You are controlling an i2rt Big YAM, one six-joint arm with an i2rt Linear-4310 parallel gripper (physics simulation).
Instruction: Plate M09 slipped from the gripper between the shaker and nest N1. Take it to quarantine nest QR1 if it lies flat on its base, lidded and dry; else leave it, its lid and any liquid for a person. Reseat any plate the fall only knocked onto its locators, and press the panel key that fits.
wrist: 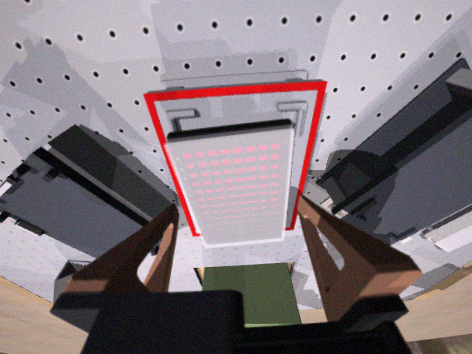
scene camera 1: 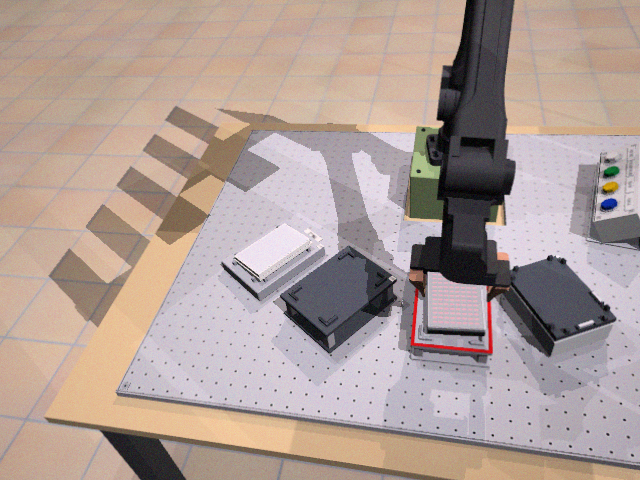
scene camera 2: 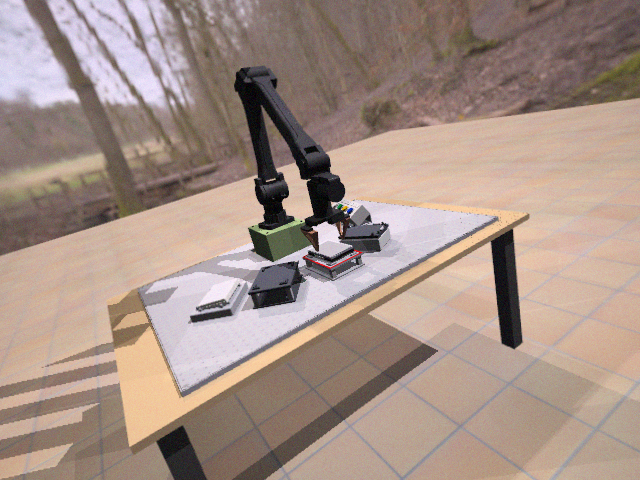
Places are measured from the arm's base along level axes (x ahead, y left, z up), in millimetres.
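Pixels of known places: gripper, between the fingertips: (wrist: 237,205) (scene camera 1: 455,296) (scene camera 2: 330,245); arm's base, origin of its link: (scene camera 2: 276,224).
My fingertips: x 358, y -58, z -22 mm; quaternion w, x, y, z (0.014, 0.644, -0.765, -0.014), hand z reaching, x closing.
Ahead of a thing's pixels: the offset from my fingertips to its top centre. "*": to the spot under its first point.
A pale plate with rows of pink wells {* dx +19, dy -4, dz -10 mm} (scene camera 1: 454,310) (scene camera 2: 333,250) (wrist: 235,185) lies on the red-bordered nest {dx -4, dy -3, dz -26 mm} (scene camera 1: 452,347) (scene camera 2: 346,260) (wrist: 235,91). Its front edge stands back from the nest's front corner locators; I cannot tell whether it is level. No label is readable. My gripper (scene camera 1: 456,296) (scene camera 2: 329,243) (wrist: 237,205) is open, with one finger on each side of the plate's rear part and nothing held. A white plate {dx -166, dy -314, dz -26 mm} (scene camera 1: 271,250) (scene camera 2: 221,294) lies on a low grey block at the left. The key panel {dx -263, dy +350, dz +12 mm} (scene camera 1: 628,180) (scene camera 2: 360,211) has white, green, yellow and blue keys.
A dark raised stand with corner locators {* dx -44, dy -187, dz -20 mm} (scene camera 1: 338,289) (scene camera 2: 275,279) (wrist: 425,180) is left of the red-bordered nest in scene camera 1. A dark-topped box with edge pegs {* dx -8, dy +164, dz -17 mm} (scene camera 1: 560,294) (scene camera 2: 364,231) (wrist: 75,200) is close on its right. The green arm base (scene camera 1: 426,196) (scene camera 2: 276,242) is behind.
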